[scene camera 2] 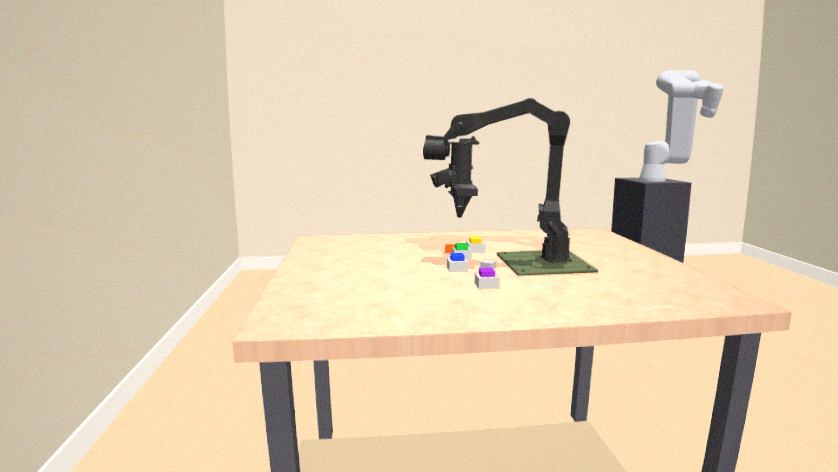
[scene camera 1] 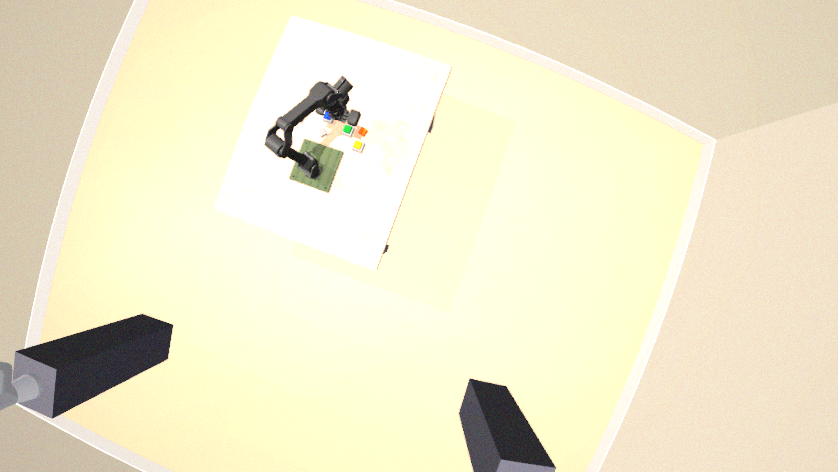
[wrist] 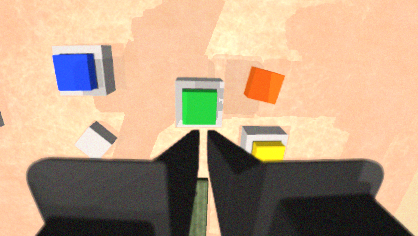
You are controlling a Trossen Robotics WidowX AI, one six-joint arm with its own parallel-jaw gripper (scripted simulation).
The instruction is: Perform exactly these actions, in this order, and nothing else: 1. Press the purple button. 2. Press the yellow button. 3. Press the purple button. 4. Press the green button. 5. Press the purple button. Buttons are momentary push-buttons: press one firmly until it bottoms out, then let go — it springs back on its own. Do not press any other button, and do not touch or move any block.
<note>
My gripper (scene camera 2: 459,217) is shut and holds nothing. I also see a small grey block (wrist: 96,140), an orange block (wrist: 263,85), a green button (wrist: 199,106) and a blue button (wrist: 77,72).
My gripper also shows in the wrist view (wrist: 203,137).
</note>
